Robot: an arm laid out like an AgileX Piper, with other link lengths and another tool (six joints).
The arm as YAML. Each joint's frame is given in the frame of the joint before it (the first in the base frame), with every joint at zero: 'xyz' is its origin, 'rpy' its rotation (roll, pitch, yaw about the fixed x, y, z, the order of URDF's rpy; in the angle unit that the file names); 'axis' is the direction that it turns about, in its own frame. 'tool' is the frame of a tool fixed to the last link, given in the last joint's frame.
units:
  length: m
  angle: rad
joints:
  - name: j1
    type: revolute
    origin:
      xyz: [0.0, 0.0, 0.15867]
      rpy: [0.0, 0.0, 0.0]
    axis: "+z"
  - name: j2
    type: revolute
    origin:
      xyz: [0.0, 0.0, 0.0]
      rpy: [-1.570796, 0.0, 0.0]
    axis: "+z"
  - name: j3
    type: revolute
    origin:
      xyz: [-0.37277, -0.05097, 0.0]
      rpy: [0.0, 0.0, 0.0]
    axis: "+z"
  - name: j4
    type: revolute
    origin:
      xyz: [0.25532, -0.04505, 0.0]
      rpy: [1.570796, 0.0, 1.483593]
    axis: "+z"
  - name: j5
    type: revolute
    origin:
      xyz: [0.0, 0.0, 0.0]
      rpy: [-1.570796, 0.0, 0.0]
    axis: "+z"
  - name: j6
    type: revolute
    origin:
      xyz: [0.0, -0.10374, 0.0]
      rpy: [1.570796, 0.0, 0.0]
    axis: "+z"
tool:
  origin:
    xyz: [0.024, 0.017, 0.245]
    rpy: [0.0, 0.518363, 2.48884]
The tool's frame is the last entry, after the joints.
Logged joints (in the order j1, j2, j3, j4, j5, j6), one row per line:
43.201, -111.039, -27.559, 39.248, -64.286, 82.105
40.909, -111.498, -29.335, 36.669, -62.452, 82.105
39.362, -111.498, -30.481, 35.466, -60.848, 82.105
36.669, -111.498, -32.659, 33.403, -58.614, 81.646
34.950, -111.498, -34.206, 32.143, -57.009, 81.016
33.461, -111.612, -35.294, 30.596, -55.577, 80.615
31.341, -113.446, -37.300, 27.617, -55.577, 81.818
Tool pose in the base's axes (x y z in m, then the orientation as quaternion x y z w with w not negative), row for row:
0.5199, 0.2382, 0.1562, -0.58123, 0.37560, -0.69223, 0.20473
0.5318, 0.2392, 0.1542, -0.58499, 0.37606, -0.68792, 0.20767
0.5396, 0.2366, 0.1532, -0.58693, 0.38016, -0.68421, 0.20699
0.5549, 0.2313, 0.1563, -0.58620, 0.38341, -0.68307, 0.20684
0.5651, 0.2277, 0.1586, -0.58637, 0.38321, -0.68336, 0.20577
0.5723, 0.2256, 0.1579, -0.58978, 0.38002, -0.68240, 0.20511
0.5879, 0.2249, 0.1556, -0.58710, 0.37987, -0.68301, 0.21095
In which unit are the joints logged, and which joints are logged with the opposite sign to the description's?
The joints are logged in degrees. Opposite sign: j2.
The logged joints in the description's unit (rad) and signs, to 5 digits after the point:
0.75400, 1.93800, -0.48100, 0.68501, -1.12200, 1.43300
0.71400, 1.94601, -0.51199, 0.63999, -1.08999, 1.43300
0.68700, 1.94601, -0.53199, 0.61900, -1.06200, 1.43300
0.63999, 1.94601, -0.57001, 0.58299, -1.02301, 1.42499
0.60999, 1.94601, -0.59701, 0.56100, -0.99499, 1.41400
0.58400, 1.94800, -0.61600, 0.53400, -0.97000, 1.40700
0.54700, 1.98001, -0.65101, 0.48201, -0.97000, 1.42799

